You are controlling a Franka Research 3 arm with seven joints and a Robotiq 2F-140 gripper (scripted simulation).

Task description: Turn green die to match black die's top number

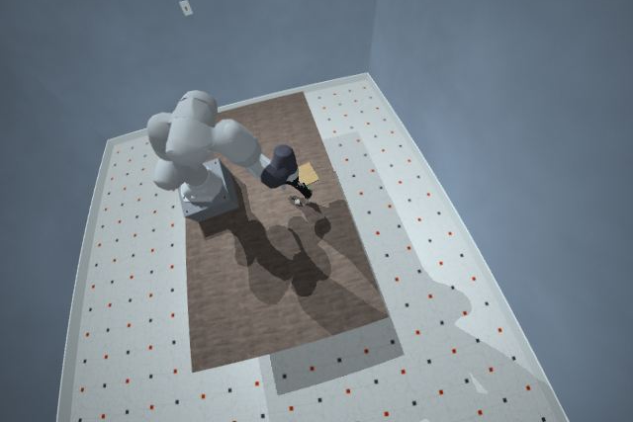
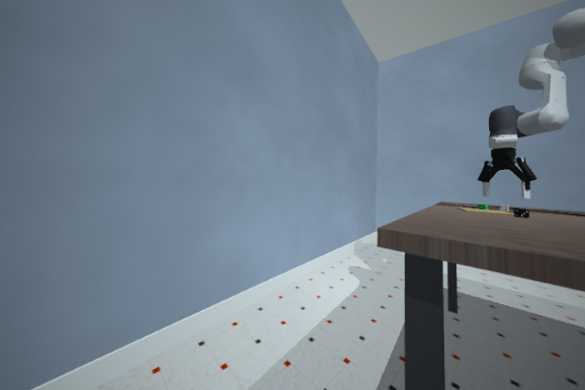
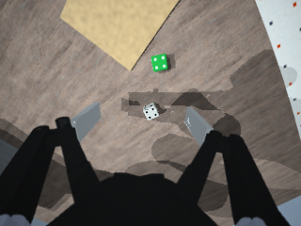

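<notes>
My hand is 70 mm short of the green die, 40 mm to the right of it and 60 mm above it. The rest, counted from my hand: white die (20 mm to the right, 60 mm below); tan mat (70 mm ahead, 150 mm to the left, 70 mm below); black die (20 mm behind, 270 mm to the left, 60 mm below).
</notes>
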